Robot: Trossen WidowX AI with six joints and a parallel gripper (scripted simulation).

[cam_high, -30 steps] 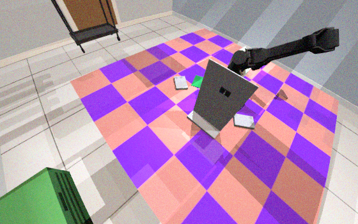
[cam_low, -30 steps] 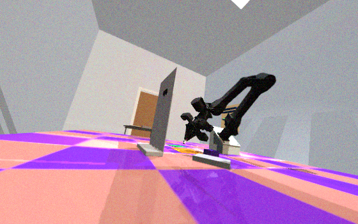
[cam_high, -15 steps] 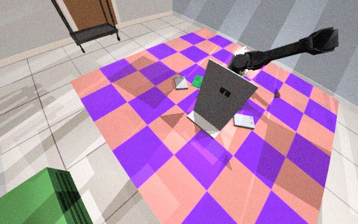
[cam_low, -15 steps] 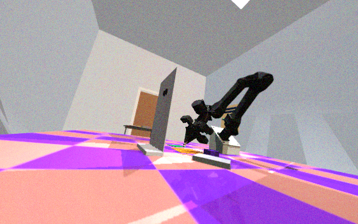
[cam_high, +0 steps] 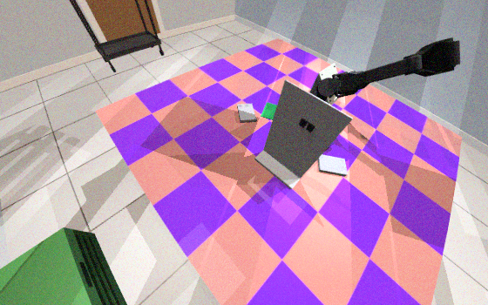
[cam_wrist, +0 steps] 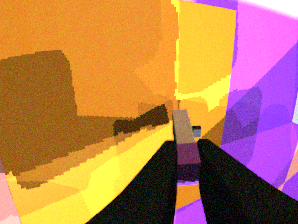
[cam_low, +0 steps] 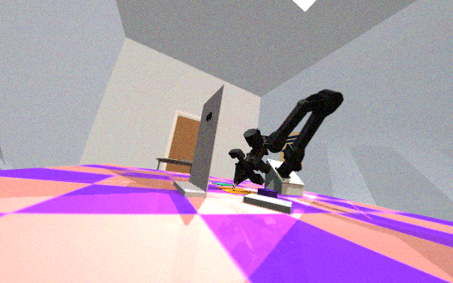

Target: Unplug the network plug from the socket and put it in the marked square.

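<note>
Now: the orange marked square 10 mm behind my gripper tip and 20 mm below it. The rest, counted from my gripper tip: green square 50 mm behind, 150 mm to the right, 20 mm below; then grey upright panel 170 mm ahead, 40 mm to the left, 110 mm above; then network plug right at my gripper tip.
</note>
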